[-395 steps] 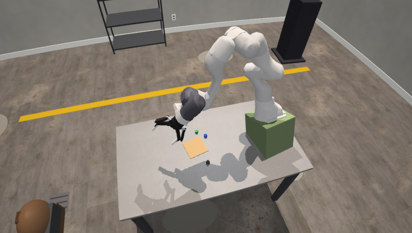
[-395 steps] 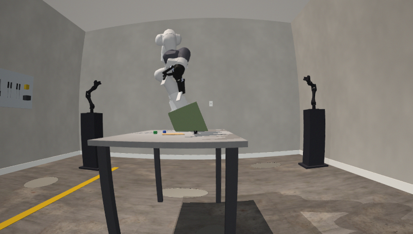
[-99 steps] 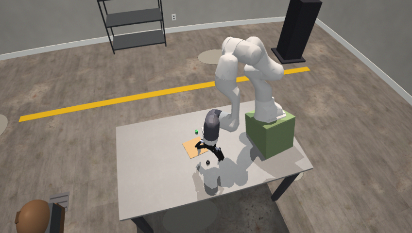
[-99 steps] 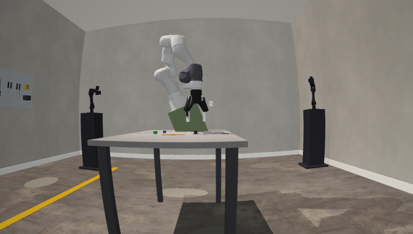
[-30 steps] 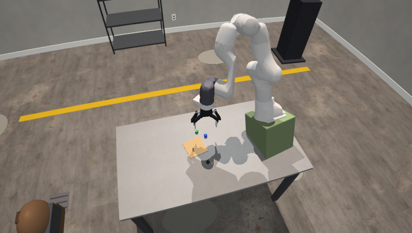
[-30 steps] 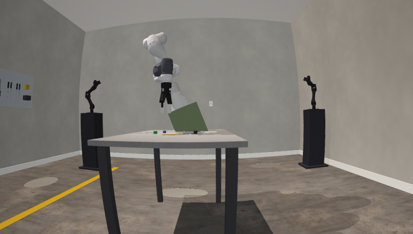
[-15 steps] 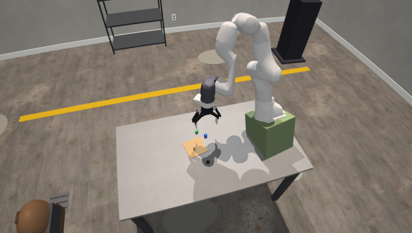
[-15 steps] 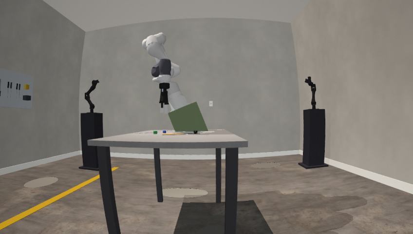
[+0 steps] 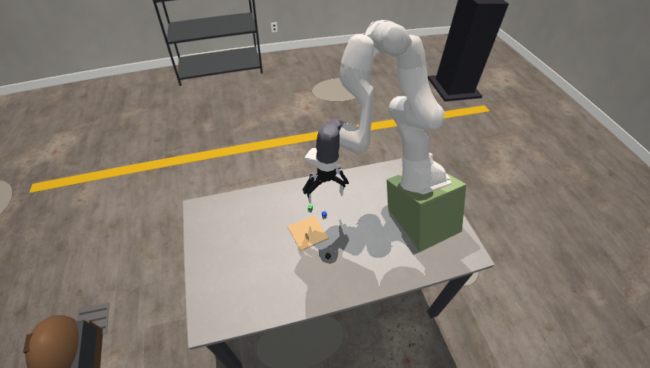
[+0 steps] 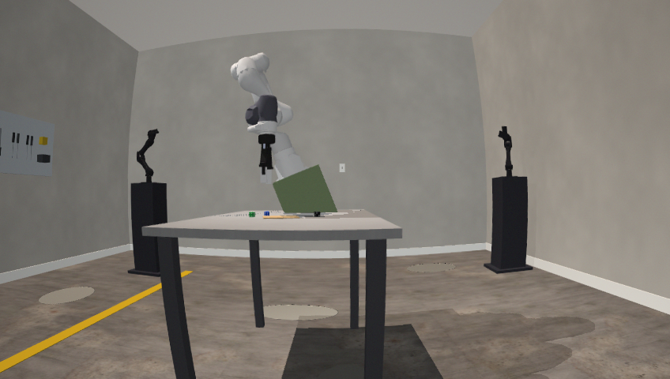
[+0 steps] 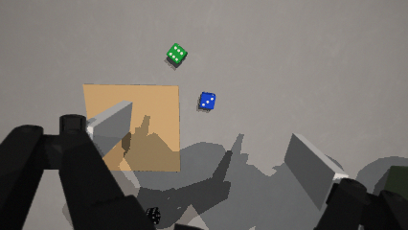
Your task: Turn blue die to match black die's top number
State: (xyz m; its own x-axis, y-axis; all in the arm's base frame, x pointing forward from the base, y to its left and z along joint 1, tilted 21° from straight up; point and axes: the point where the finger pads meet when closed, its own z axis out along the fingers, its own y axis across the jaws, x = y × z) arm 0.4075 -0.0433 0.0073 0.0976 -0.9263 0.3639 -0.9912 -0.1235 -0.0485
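Now: the blue die 140 mm below my hand. Round my hand: green die (140 mm below, 60 mm ahead, 50 mm to the right); mat (150 mm below, 100 mm ahead, 80 mm to the left); black die (220 mm to the left, 140 mm below, 30 mm ahead).
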